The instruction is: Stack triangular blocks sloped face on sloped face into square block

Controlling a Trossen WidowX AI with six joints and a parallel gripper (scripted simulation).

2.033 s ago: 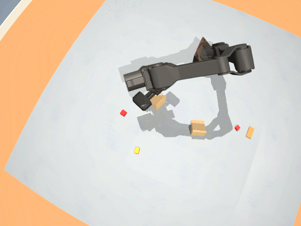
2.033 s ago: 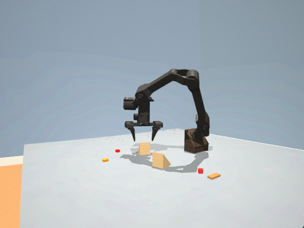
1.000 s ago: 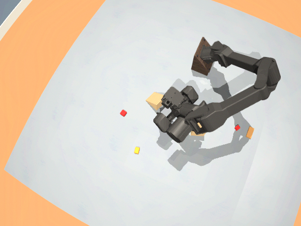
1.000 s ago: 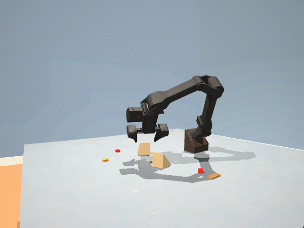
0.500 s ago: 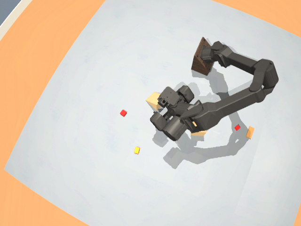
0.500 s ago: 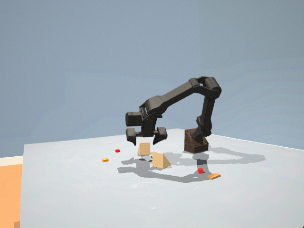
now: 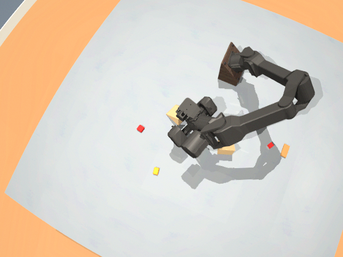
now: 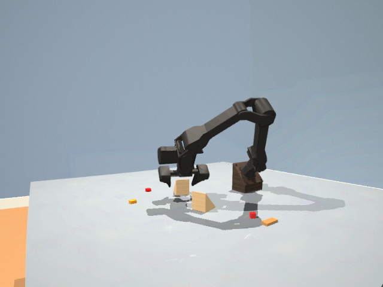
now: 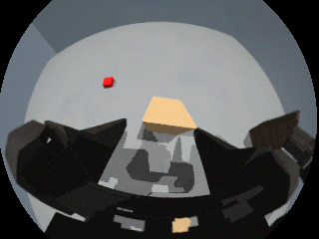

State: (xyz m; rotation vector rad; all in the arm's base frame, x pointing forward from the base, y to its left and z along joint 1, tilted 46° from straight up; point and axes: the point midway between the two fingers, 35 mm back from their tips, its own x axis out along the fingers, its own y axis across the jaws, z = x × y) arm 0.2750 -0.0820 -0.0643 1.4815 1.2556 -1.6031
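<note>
Now: gripper tip 1 cm past the tan triangular block, 1 cm to the left of it and 2 cm above it. Round my gripper tip: orange piece (20 cm ahead, 2 cm to the right, 3 cm below).
</note>
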